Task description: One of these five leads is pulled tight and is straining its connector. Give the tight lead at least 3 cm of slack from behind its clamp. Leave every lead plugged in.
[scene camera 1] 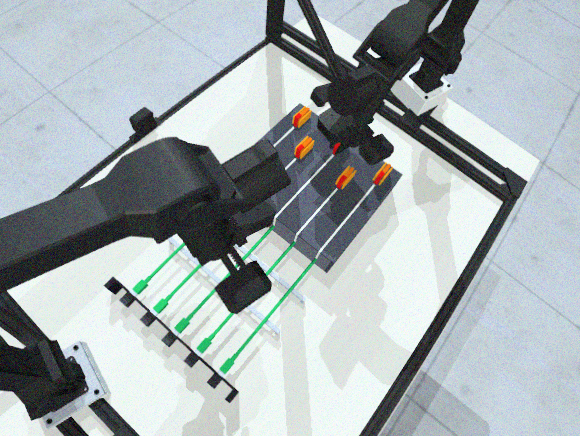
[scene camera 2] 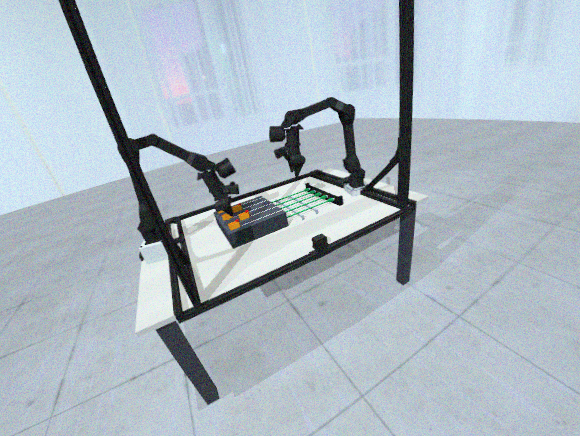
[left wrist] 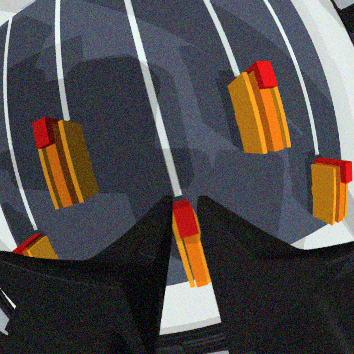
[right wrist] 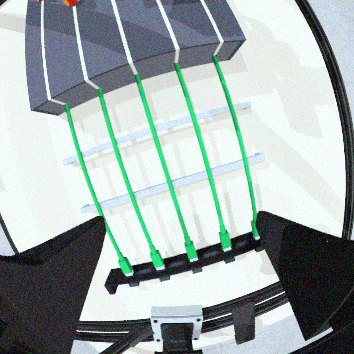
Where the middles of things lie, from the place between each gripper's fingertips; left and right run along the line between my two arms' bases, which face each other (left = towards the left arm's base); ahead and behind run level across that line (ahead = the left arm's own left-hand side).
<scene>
The orange clamp (left wrist: 191, 244) is 50 mm behind my right hand, 350 mm to the left of it and 90 mm below it.
The orange clamp is 20 mm to the left of my left hand and 10 mm below it.
</scene>
